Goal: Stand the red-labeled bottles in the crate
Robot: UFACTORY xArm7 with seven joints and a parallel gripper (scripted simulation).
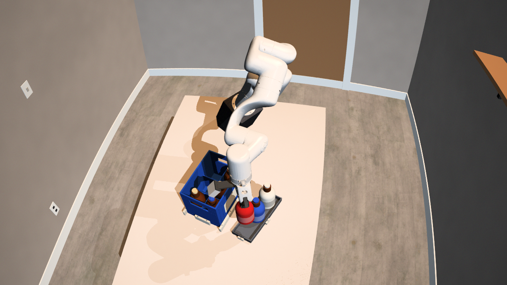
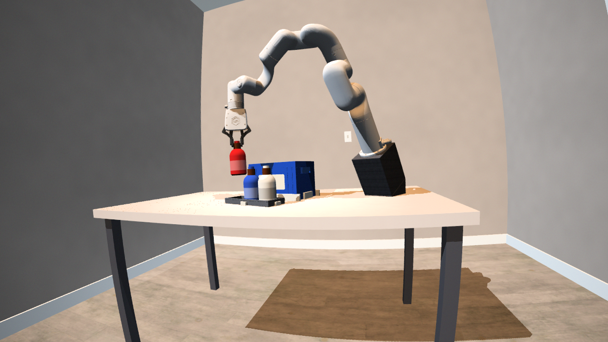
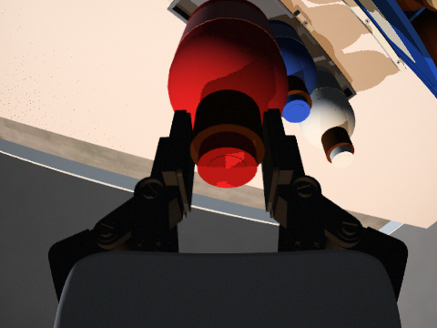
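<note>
Now: the red-labeled bottle 70 mm below my hand. Round my hand: white-labeled bottle: 170 mm behind, 20 mm to the left, 190 mm below; blue-labeled bottle: 80 mm behind, 10 mm to the left, 190 mm below; tray: 90 mm behind, 10 mm to the left, 260 mm below.
</note>
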